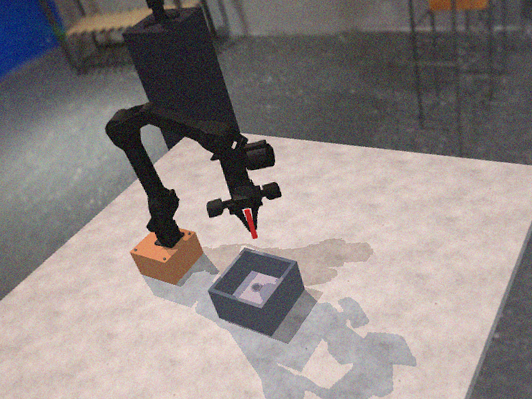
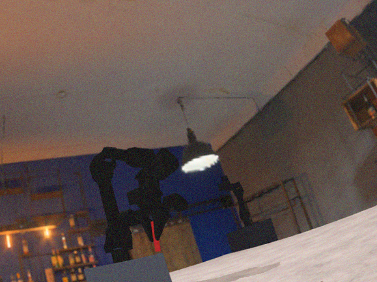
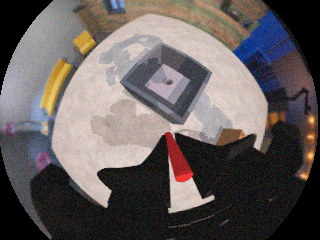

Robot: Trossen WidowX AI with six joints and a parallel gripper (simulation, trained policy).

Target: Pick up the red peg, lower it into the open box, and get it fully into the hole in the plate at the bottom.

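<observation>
Right now the grey box is 110 mm to the right of my gripper tip, 110 mm below it and 50 mm ahead of it. Round my gripper tip: red peg: 10 mm to the left, 10 mm behind, 10 mm above.
</observation>
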